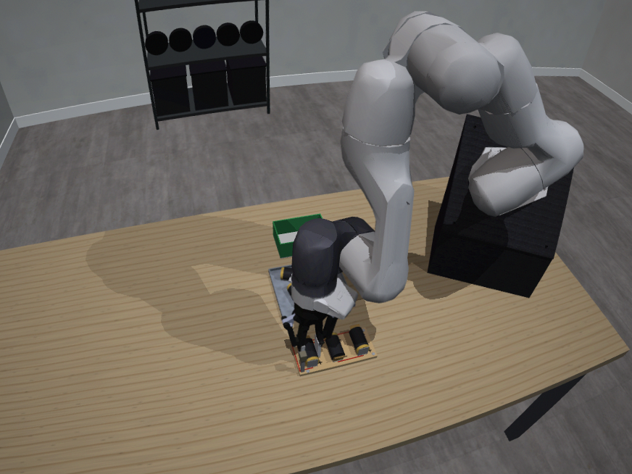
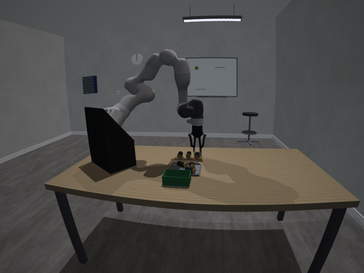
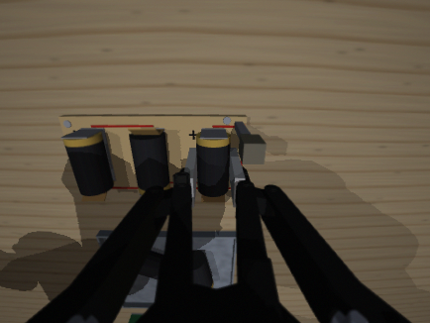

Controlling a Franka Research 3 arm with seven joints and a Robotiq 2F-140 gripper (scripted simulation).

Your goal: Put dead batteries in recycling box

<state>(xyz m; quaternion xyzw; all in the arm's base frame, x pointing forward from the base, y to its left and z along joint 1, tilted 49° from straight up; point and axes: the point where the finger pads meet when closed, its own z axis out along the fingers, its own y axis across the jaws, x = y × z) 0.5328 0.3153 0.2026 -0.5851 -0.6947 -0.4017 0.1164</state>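
Now: hand 4 cm to the right of the bulb, 3 cm below it and 2 cm short of it. The rest, counted from my hand: grey tray: 22 cm to the right, 5 cm below; wooden holder board: 6 cm behind, 4 cm below, 2 cm to the right; thin post: 4 cm to the left, 2 cm ahead, 1 cm below.
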